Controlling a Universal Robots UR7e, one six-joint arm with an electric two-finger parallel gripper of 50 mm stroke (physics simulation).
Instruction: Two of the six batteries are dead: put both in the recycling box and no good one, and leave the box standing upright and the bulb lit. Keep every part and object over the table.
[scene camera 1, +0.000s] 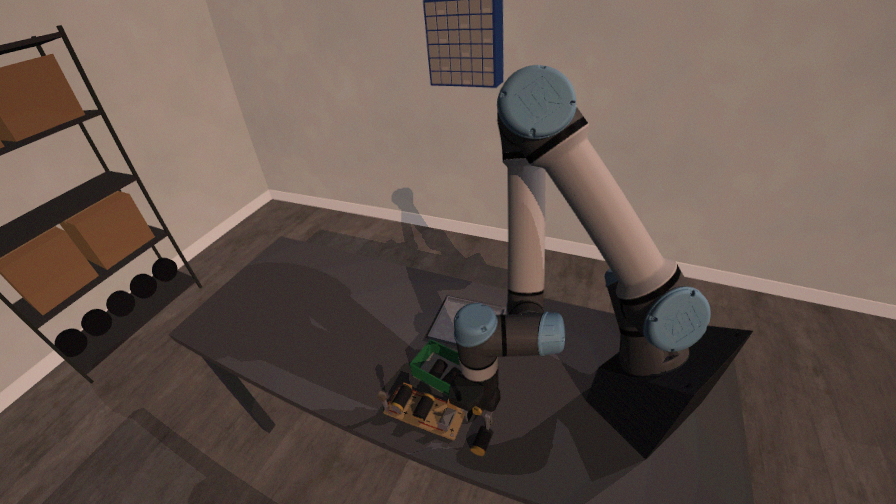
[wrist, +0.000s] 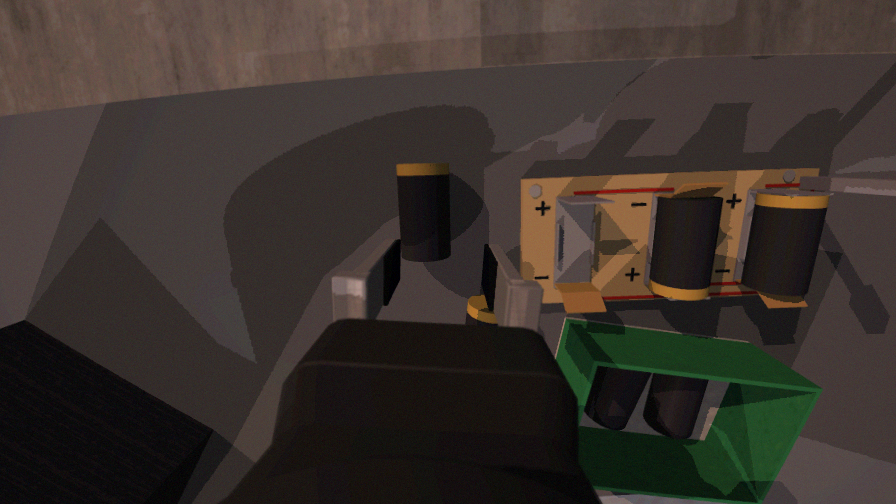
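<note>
In the wrist view my gripper is open and empty, low over the table. A loose black battery with a gold cap lies just beyond the fingertips, in line with the gap. A second loose battery shows only its gold end beside the right finger. The tan holder board has its left slot empty and batteries in the middle slot and the right slot. The green recycling box stands upright with two batteries inside. In the scene view the box sits behind the board.
The table's front edge runs close behind the loose batteries in the scene view. A grey tray lies behind the arm's wrist. The robot base stands at the right. A shelf with boxes stands off the table at the left.
</note>
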